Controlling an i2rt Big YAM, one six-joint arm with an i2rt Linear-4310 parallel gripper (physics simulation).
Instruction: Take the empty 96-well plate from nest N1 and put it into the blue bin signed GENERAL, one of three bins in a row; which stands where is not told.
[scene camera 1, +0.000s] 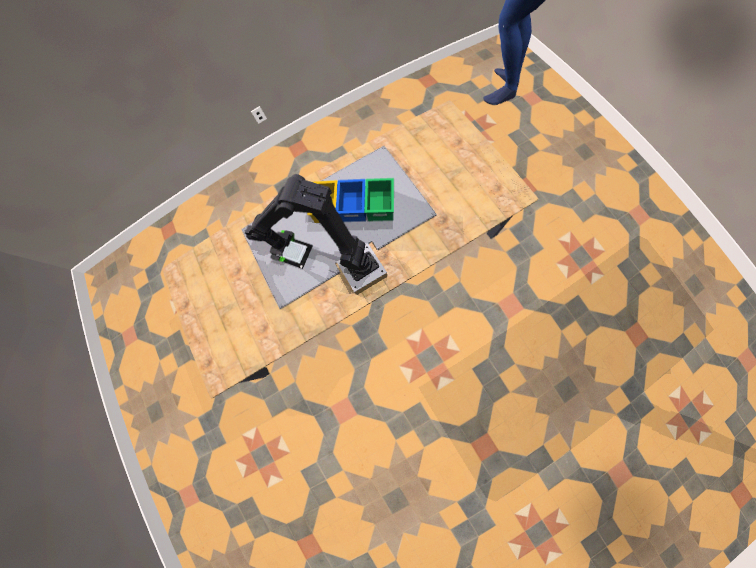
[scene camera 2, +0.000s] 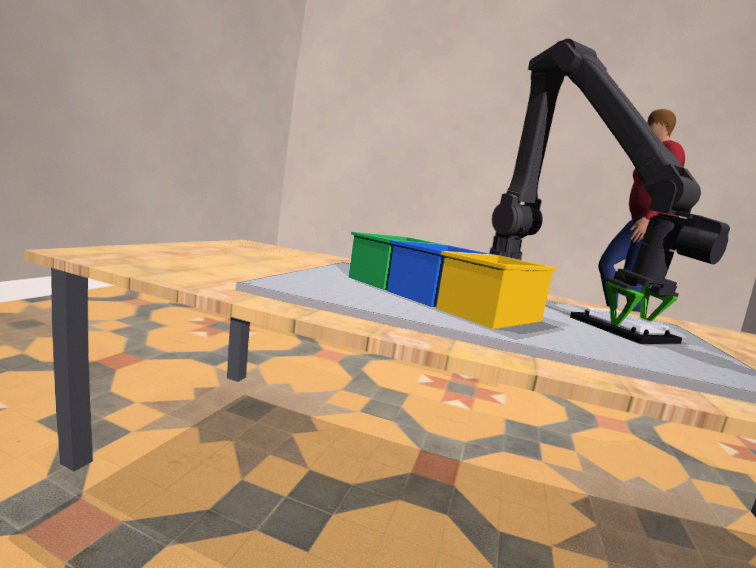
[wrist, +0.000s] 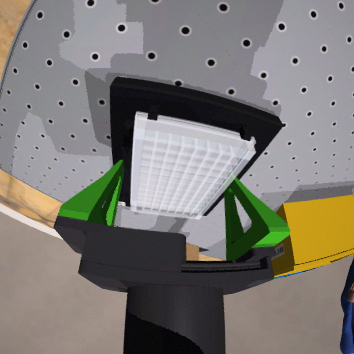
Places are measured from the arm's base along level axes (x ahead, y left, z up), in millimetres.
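Pixels of known places: gripper, between the fingertips: (scene camera 1: 290, 251) (scene camera 2: 629, 325) (wrist: 176, 170); arm's base, origin of its link: (scene camera 1: 363, 266).
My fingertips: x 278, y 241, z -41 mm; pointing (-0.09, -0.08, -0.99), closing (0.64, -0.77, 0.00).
Note:
Ahead of a thing's pixels: the offset from my fingertips to its top centre.
The clear 96-well plate @[dx -5, dy -8, dz +14 mm] (scene camera 1: 294, 251) (scene camera 2: 598, 316) (wrist: 190, 160) lies flat in a black nest @[dx -5, dy -8, dz +9 mm] (scene camera 2: 663, 338) (wrist: 120, 110) on the grey perforated mat. My gripper (scene camera 1: 282, 246) (scene camera 2: 630, 322) (wrist: 176, 170) is open and low over the plate, with its green fingers on either side of it near one end. Whether the fingertips touch the plate or nest cannot be told. The blue bin @[dx +19, dy -372, dz +87 mm] (scene camera 1: 350, 195) (scene camera 2: 415, 277) is the middle one of the row. Its sign is too small to read in these views, and no nest label is readable.
The yellow bin (scene camera 1: 329, 190) (scene camera 2: 467, 290) (wrist: 320, 225) is the bin closest to the nest, partly hidden by the arm in scene camera 1. The green bin (scene camera 1: 379, 196) (scene camera 2: 369, 262) stands at the row's other end. The arm's base (scene camera 1: 366, 279) is at the table edge. People stand beyond the table.

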